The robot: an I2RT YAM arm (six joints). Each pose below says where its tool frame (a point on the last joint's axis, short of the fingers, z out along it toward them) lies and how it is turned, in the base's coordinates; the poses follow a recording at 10 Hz.
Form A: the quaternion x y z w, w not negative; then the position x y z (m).
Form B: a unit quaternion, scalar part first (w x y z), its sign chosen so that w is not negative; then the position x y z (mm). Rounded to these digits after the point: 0 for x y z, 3 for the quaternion.
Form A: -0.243, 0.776, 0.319, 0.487, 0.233, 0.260, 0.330
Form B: 0.487, -0.243, 0.776, 0.319, 233, 260, 330
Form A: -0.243, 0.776, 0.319, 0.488, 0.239, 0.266, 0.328
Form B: 0.488, -0.243, 0.776, 0.319, 239, 266, 328
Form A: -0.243, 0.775, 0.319, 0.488, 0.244, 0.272, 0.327
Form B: 0.488, -0.243, 0.775, 0.319, 244, 272, 327
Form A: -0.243, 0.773, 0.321, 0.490, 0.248, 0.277, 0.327
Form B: 0.490, -0.243, 0.773, 0.321, 248, 277, 327
